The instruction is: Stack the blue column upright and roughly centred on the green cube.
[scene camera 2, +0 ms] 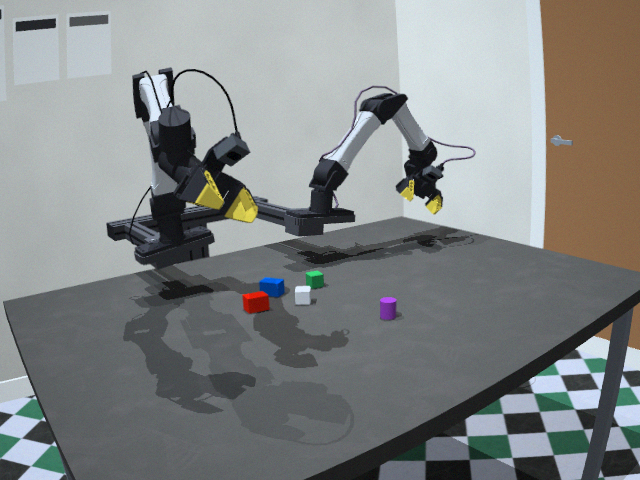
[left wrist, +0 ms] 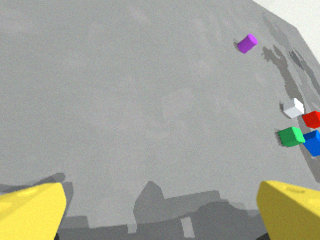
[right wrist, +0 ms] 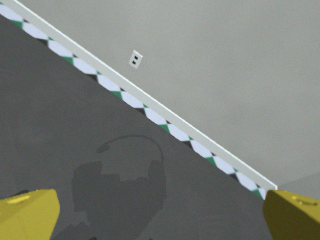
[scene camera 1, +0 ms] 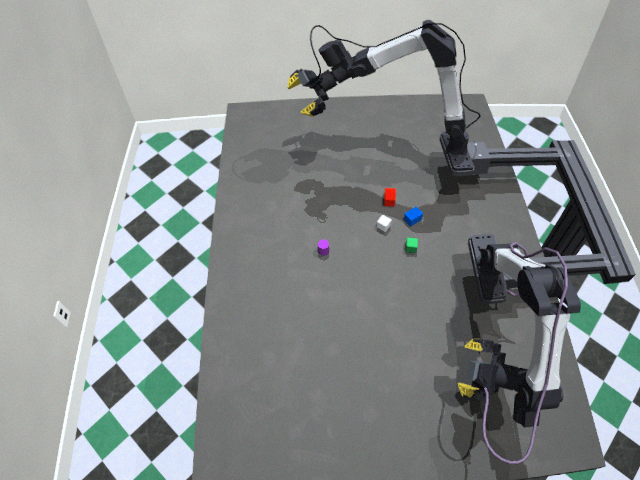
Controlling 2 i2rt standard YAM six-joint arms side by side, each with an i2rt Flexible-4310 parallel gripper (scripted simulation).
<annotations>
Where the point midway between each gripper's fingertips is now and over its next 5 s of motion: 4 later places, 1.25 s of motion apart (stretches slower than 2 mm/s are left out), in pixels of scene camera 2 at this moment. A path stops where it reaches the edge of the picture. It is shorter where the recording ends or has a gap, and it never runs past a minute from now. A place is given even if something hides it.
My left gripper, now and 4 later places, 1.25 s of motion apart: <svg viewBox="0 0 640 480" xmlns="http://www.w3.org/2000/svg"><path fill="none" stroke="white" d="M423 206L359 220L322 231L288 258L264 288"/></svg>
My right gripper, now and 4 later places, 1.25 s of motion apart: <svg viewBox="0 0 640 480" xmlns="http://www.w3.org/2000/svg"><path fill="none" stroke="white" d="M238 212L252 207L249 238L241 152L218 180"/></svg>
</annotations>
